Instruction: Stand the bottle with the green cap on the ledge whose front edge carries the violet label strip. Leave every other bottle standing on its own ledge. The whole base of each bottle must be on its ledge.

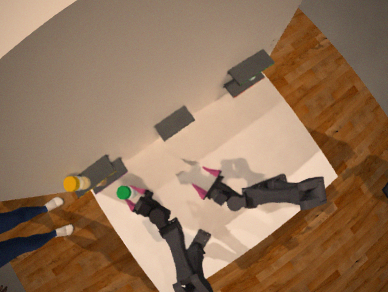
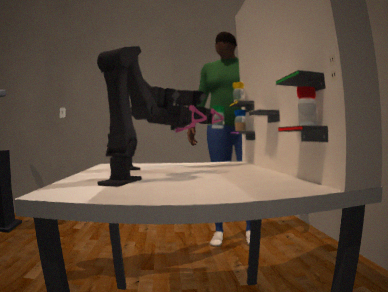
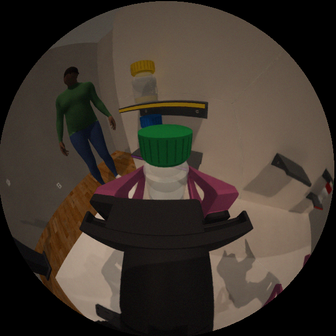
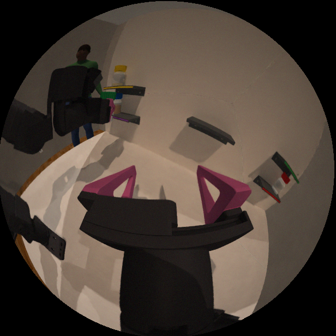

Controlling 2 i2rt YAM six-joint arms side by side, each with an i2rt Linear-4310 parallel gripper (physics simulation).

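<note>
The green-capped bottle is upright between the fingers of my left gripper, which is shut on it in the air in front of the left ledges. The violet-strip ledge is the lower left one; a blue-capped bottle stands on it. The yellow-strip ledge is above it, with a yellow-capped bottle. My right gripper is open and empty over the table.
A bare middle ledge is on the wall. At the right, a green-strip ledge hangs above a red-strip ledge bearing a red-capped bottle. A person stands beyond the table.
</note>
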